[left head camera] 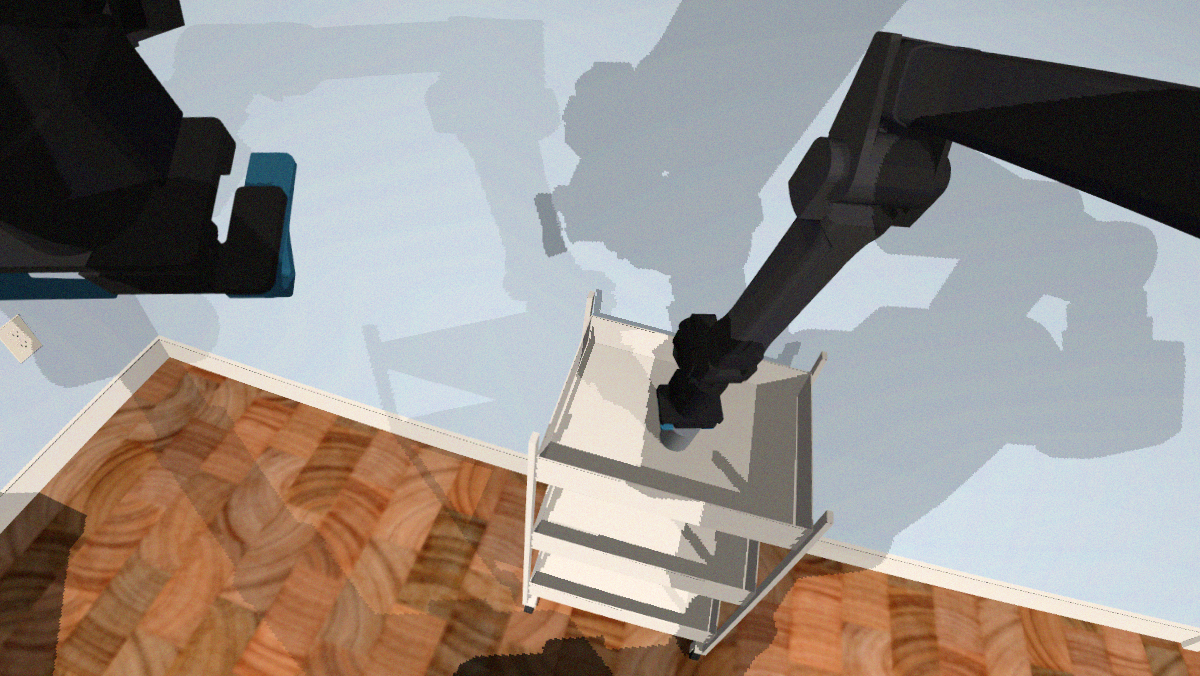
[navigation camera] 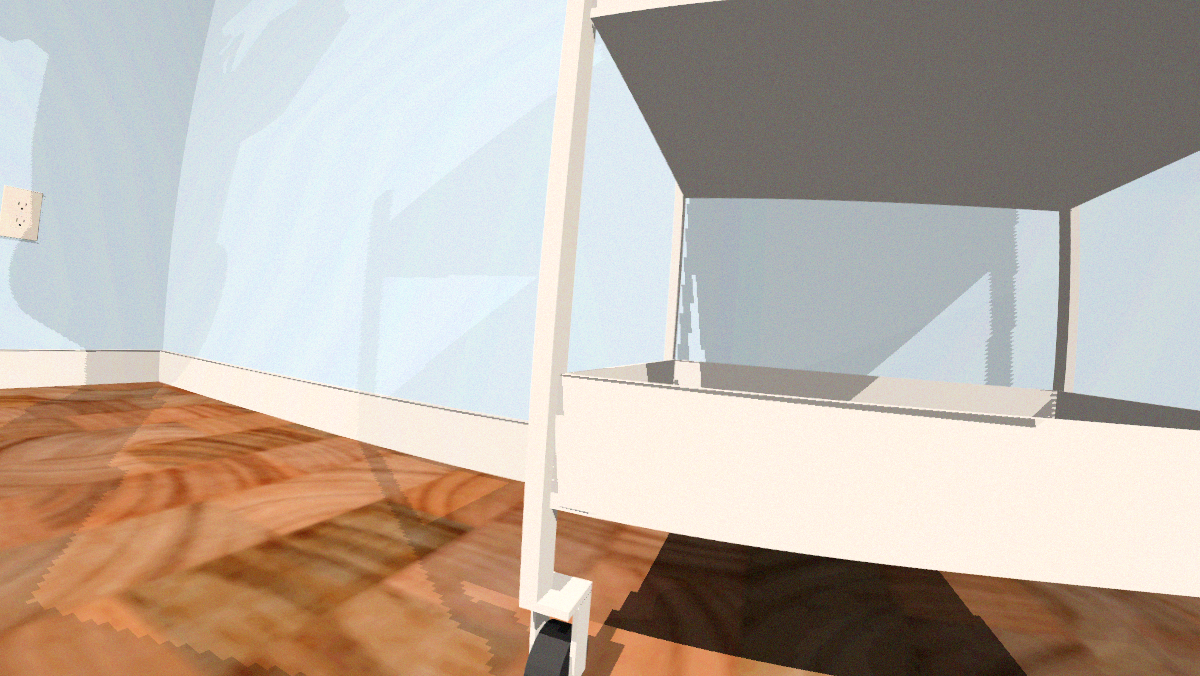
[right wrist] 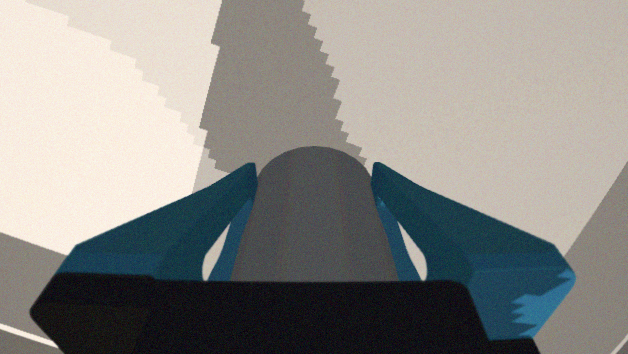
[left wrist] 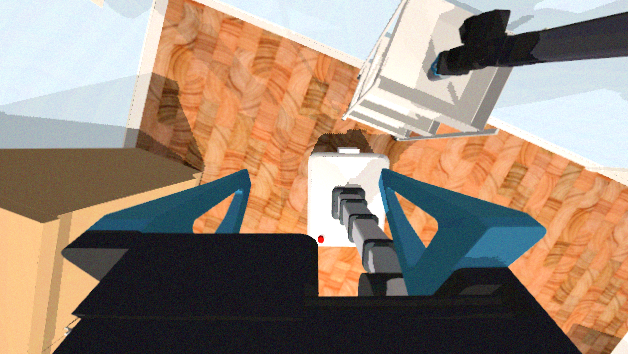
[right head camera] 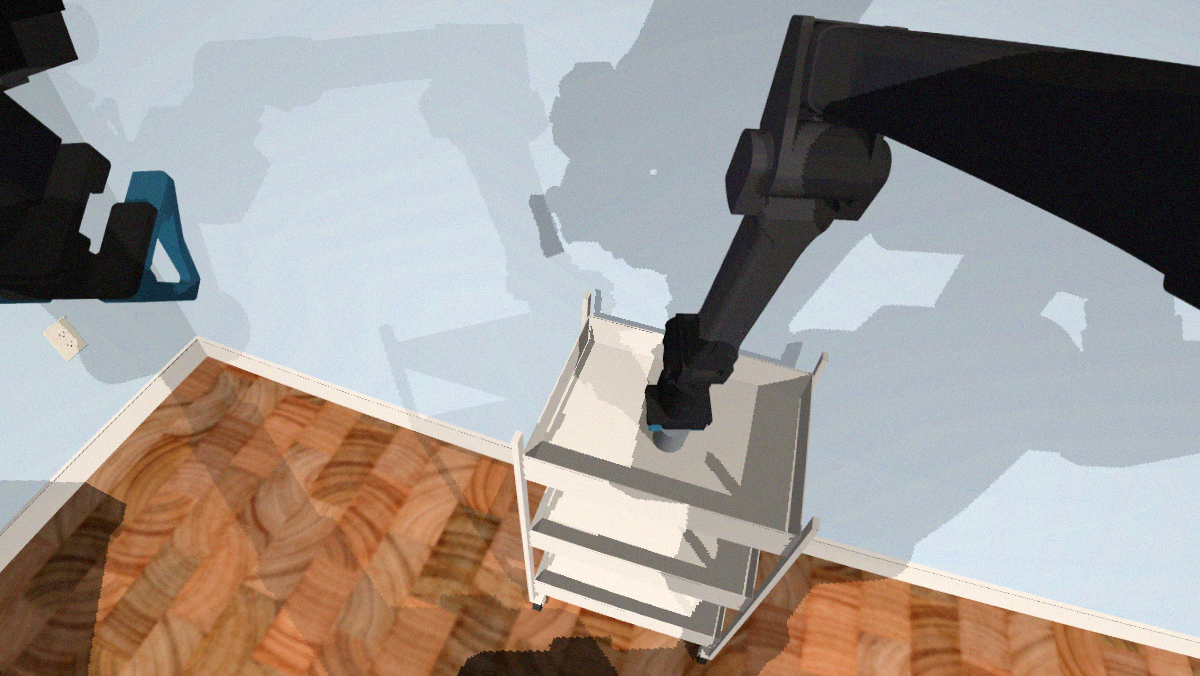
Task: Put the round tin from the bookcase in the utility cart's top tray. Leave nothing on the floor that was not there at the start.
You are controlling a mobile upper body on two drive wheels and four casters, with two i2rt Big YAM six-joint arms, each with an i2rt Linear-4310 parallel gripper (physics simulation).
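Frame: origin at the left arm's base, x ahead, y left, z up, level; metres.
Seen in the pictures: left gripper, fingertip midpoint: (left head camera: 203, 285) (left wrist: 314, 176) (right head camera: 122, 290); right gripper, fingertip midpoint: (left head camera: 675, 424) (right wrist: 314, 176) (left wrist: 437, 66) (right head camera: 668, 425).
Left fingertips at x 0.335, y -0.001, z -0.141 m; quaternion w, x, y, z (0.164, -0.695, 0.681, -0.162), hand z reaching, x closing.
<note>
Offsets run from my left fingertips to a thing's middle. "spot": to the spot under its first point. Level surfaces: height alone.
The round tin {dx +0.297, dy -0.449, dz -0.568 m} (left head camera: 674, 441) (right head camera: 668, 440) (left wrist: 434, 76) (right wrist: 315, 225) is a grey cylinder. My right gripper (right wrist: 314, 176) is shut on its sides and holds it upright, inside the walls of the cart's top tray {dz -0.607 m} (left head camera: 587, 466) (right head camera: 579, 466) (left wrist: 415, 93). The tin's lower end is at or very near the tray floor; I cannot tell whether it touches. The black wrist hides its upper part in both head camera views. My left gripper (left wrist: 314, 176) is open and empty, high up and well away from the cart. The bookcase is not clearly identifiable.
The white cart's corner post {spot: dx +0.220, dy -0.201, dz -1.010 m} (navigation camera: 558, 251) and lower tray (navigation camera: 839, 470) stand close in front, near the blue wall. Tan wooden furniture (left wrist: 100, 175) stands at the left in the left wrist view. My white base (left wrist: 322, 200) is below. An outlet {dx +0.765, dy +1.118, dz -0.869 m} (left head camera: 19, 338) (navigation camera: 20, 214) is at left.
</note>
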